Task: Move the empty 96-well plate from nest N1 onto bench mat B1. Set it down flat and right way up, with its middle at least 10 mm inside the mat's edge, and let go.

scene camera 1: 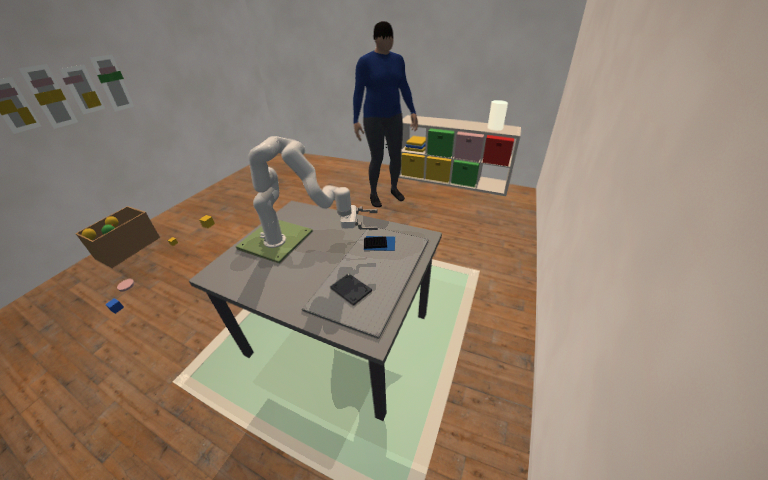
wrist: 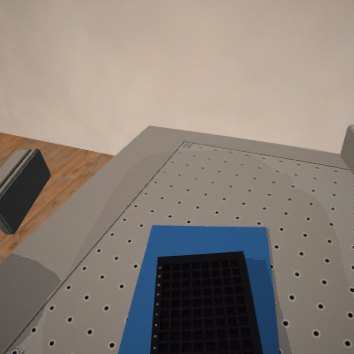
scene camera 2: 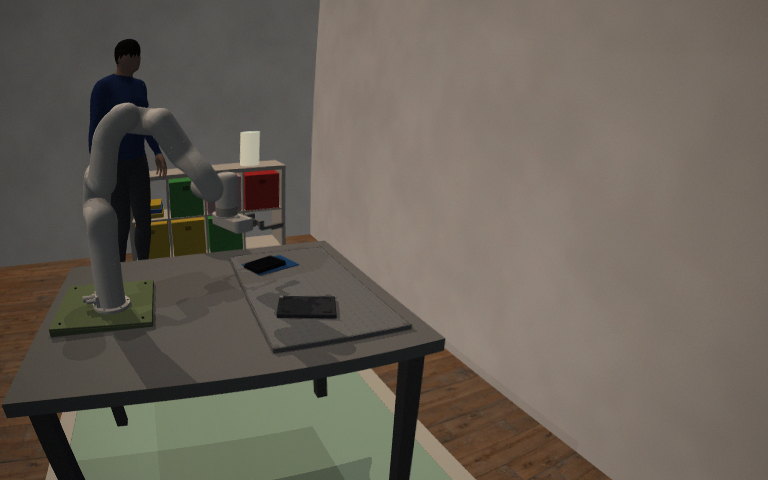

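Where they show: hand, its tool point: [scene camera 1: 373,219] [wrist: 186,177] [scene camera 2: 262,221]; arm's base, origin of its link: [scene camera 1: 275,241] [scene camera 2: 112,305].
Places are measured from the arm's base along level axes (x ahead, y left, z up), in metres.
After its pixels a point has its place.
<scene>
The black 96-well plate [scene camera 1: 375,242] @[x 0.583, y 0.083, z 0.010 m] [scene camera 2: 265,264] @[x 0.575, y 0.073, z 0.010 m] [wrist: 205,305] @[x 0.596, y 0.094, z -0.001 m] lies flat, wells up, on the blue bench mat [scene camera 1: 389,243] @[x 0.658, y 0.107, z -0.004 m] [scene camera 2: 289,263] @[x 0.670, y 0.075, z -0.004 m] [wrist: 210,240] @[x 0.669, y 0.105, z -0.004 m]. Blue shows at its far end and along both long sides in the wrist view, where its near end is cut off. In scene camera 1 it reaches close to the mat's end nearest the arm. The dark nest [scene camera 1: 351,289] @[x 0.557, y -0.279, z 0.005 m] [scene camera 2: 306,306] @[x 0.546, y -0.278, z 0.005 m] has no plate on it. My gripper [scene camera 1: 375,219] @[x 0.577, y 0.090, z 0.157 m] [scene camera 2: 268,220] @[x 0.577, y 0.090, z 0.157 m] [wrist: 187,170] @[x 0.577, y 0.090, z 0.157 m] is wide open and empty, raised above the table and apart from the plate.
The perforated grey board [scene camera 1: 396,271] @[x 0.737, y -0.108, z -0.006 m] [scene camera 2: 362,305] @[x 0.698, y -0.329, z -0.006 m] [wrist: 115,240] @[x 0.650, y 0.210, z -0.006 m] carries the mat and nest on the table [scene camera 1: 254,283] @[x 0.055, y -0.320, z -0.019 m] [scene camera 2: 198,356] @[x 0.191, y -0.361, z -0.019 m]. The arm stands on a green base plate [scene camera 1: 294,234] @[x 0.084, y 0.084, z -0.002 m] [scene camera 2: 73,316] @[x -0.129, y -0.036, z 0.004 m]. A person [scene camera 1: 383,84] [scene camera 2: 127,90] stands behind the table.
</scene>
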